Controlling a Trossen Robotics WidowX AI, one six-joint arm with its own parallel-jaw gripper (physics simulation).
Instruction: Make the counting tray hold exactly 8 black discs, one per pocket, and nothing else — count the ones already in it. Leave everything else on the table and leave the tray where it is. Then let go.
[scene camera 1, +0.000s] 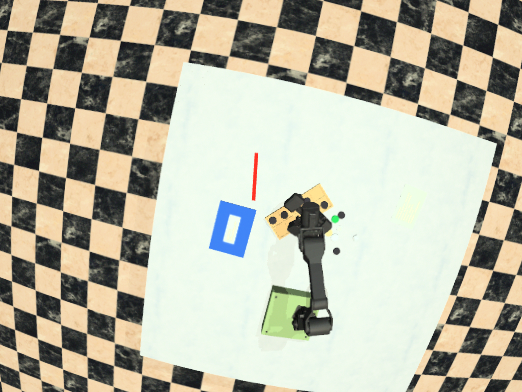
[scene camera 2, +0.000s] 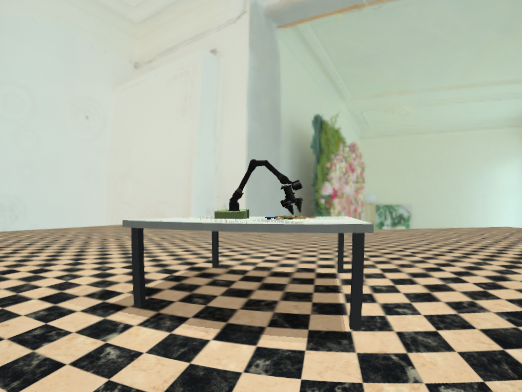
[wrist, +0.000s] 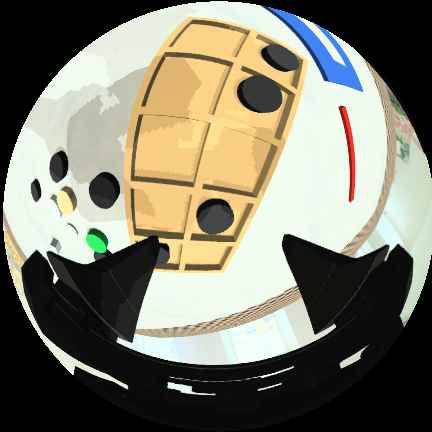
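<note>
The tan counting tray (scene camera 1: 320, 191) (wrist: 129, 150) has two columns of five pockets. In the wrist view four black discs show in it: a disc (wrist: 281, 57) and its neighbour (wrist: 259, 94) at the far end of the right column, a third (wrist: 215, 216) nearer in that column, and one (wrist: 162, 254) in the nearest left pocket, partly hidden by a finger. Loose black discs (wrist: 59, 166) (wrist: 36, 190) (wrist: 104, 190) lie left of the tray; another (wrist: 100, 255) is partly hidden beside the green disc. My gripper (scene camera 1: 310, 226) (scene camera 2: 296, 212) (wrist: 221, 241) is open and empty above the tray.
A green disc (scene camera 1: 335, 219) (wrist: 97, 241), a tan disc (wrist: 66, 201), white pieces (wrist: 54, 206) (wrist: 72, 230) and a grey cube (wrist: 55, 244) lie beside the tray. A blue frame (scene camera 1: 220, 227) (wrist: 345, 77) and a red stick (scene camera 1: 255, 176) (wrist: 351, 155) lie on its other side.
</note>
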